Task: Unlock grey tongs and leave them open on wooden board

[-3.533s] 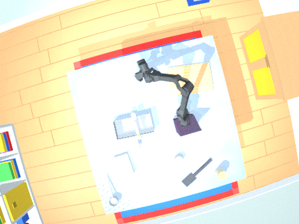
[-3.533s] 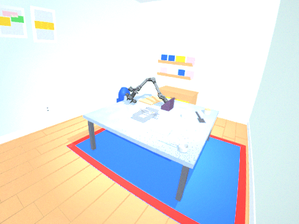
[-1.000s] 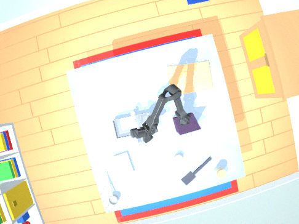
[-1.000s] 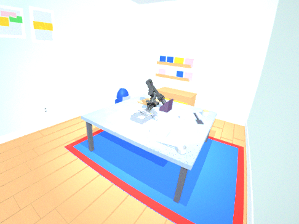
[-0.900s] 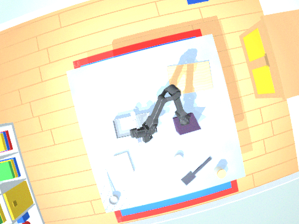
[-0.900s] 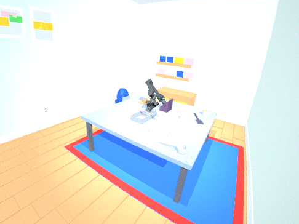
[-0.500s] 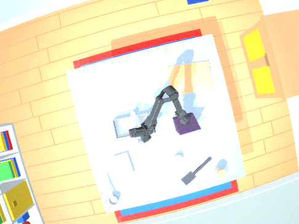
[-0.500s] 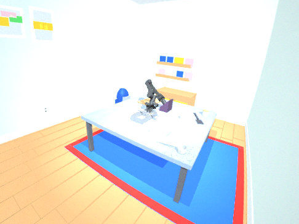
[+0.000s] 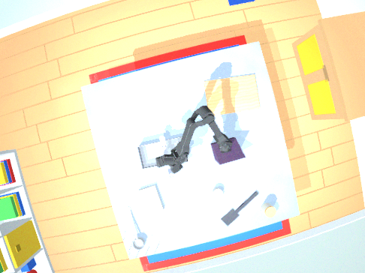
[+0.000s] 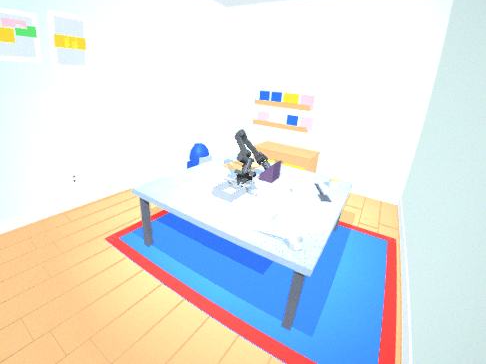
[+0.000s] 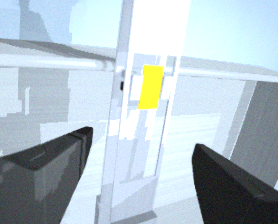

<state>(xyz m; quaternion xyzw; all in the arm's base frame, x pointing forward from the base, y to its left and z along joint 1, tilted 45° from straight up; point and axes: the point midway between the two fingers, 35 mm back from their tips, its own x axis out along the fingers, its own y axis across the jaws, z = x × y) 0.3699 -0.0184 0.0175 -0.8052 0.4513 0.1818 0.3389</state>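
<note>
Right now the roasting tin is 10 mm ahead of my gripper tip, 40 mm to the right of it and 20 mm below it. From my gripper tip the other things lie so: yellow lock piece: 10 mm behind, 40 mm to the left, 20 mm above; then white slab: 170 mm ahead, 270 mm to the left, 40 mm below; then wooden board: 540 mm behind, 300 mm to the right, 40 mm below.
</note>
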